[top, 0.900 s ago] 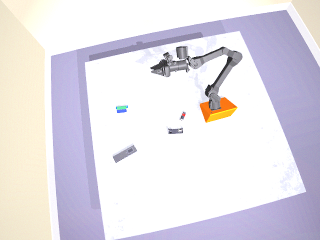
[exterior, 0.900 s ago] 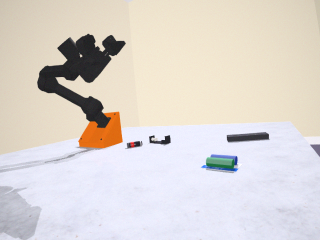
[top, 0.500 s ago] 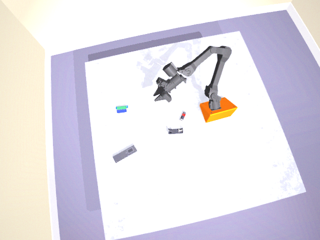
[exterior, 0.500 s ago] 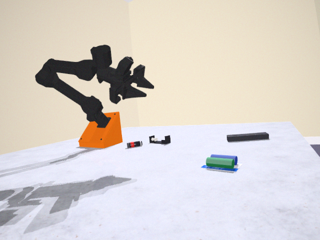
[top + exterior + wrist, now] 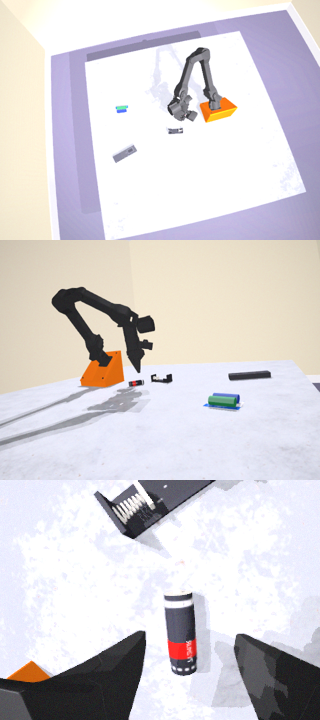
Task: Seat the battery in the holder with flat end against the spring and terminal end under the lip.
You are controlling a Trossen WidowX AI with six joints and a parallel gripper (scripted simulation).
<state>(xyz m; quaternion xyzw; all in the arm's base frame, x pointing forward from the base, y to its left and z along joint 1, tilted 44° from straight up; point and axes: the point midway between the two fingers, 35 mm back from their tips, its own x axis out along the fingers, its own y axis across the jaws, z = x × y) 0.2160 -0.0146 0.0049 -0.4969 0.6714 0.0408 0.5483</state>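
The battery is 1 cm behind my gripper tip, 1 cm to the right of it and 5 cm below it.
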